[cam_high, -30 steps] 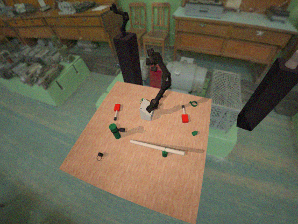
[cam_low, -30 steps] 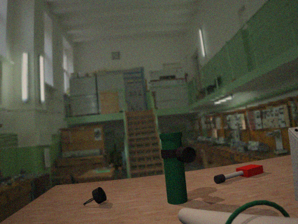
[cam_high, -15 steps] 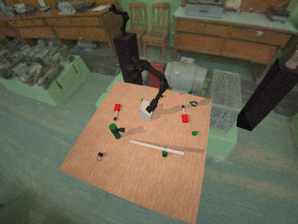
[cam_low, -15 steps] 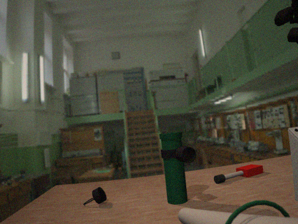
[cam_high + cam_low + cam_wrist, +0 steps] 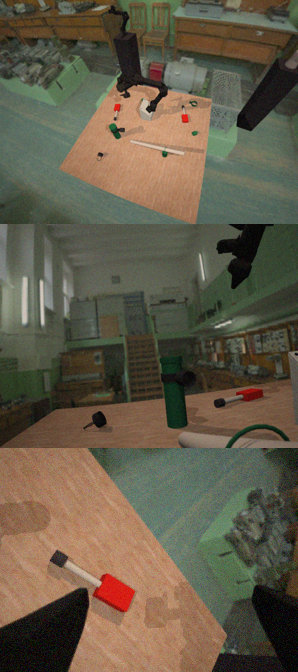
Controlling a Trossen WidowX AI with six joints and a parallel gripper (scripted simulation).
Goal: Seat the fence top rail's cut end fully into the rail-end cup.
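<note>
Right now the dark rail-end cup is 280 mm below my gripper tip, 220 mm ahead of it and 100 mm to the left of it. Also, from my gripper tip: small green piece (750 mm to the left, 400 mm below, 110 mm behind); green loop cap (550 mm to the left, 320 mm below, 220 mm ahead).
</note>
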